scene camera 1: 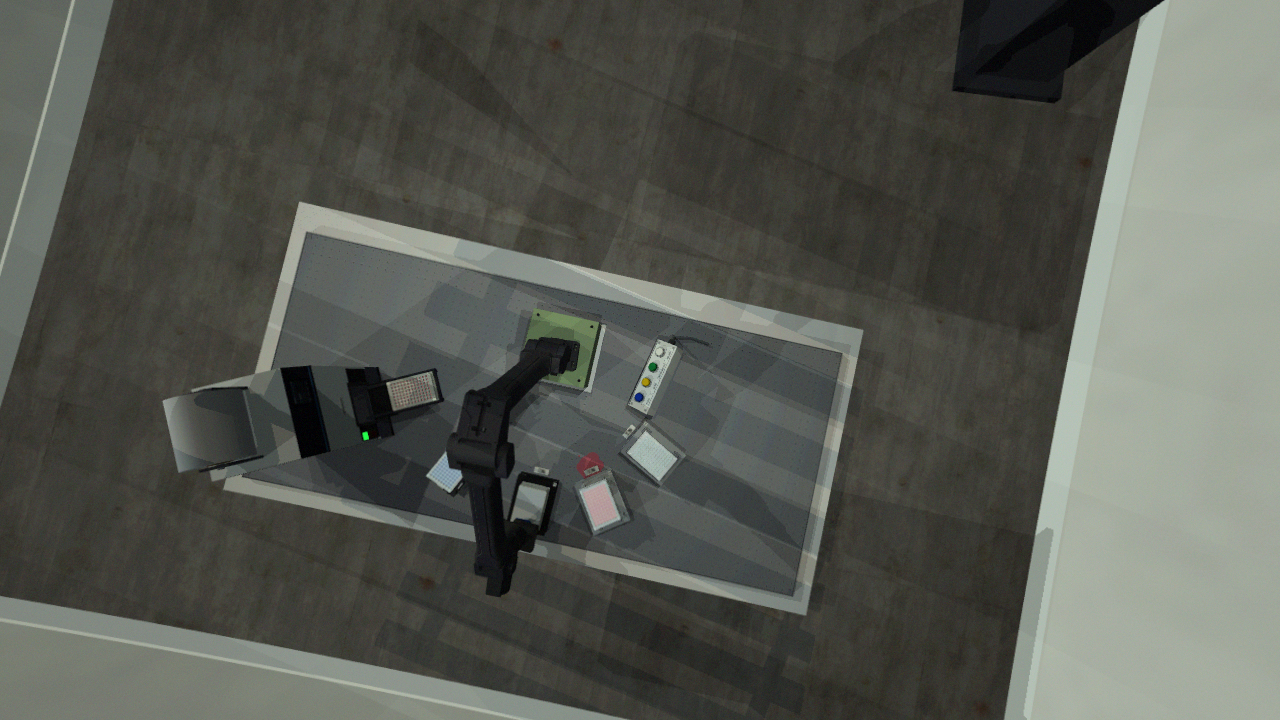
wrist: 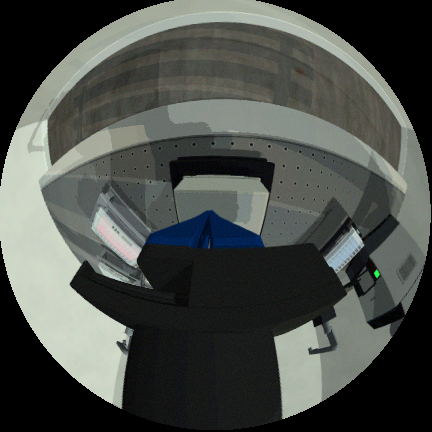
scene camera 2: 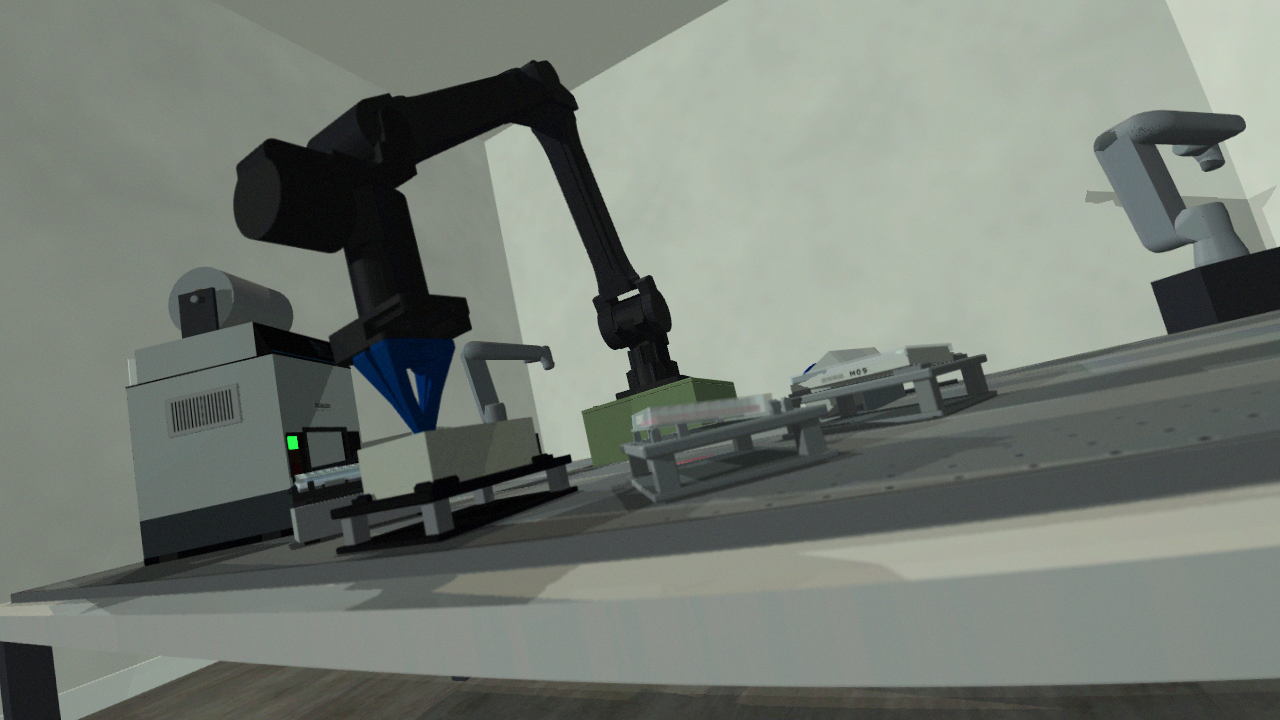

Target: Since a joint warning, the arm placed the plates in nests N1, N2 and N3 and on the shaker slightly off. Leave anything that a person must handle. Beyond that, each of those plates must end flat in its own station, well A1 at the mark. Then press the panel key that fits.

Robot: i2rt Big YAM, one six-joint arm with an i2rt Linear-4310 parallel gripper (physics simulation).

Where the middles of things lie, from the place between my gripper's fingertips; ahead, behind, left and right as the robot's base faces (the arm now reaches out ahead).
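Taking the shaker unit (wrist: 330,231) as the reference, my hand is now 4 cm above it, while also being 12 cm past it and 24 cm to the left of it.
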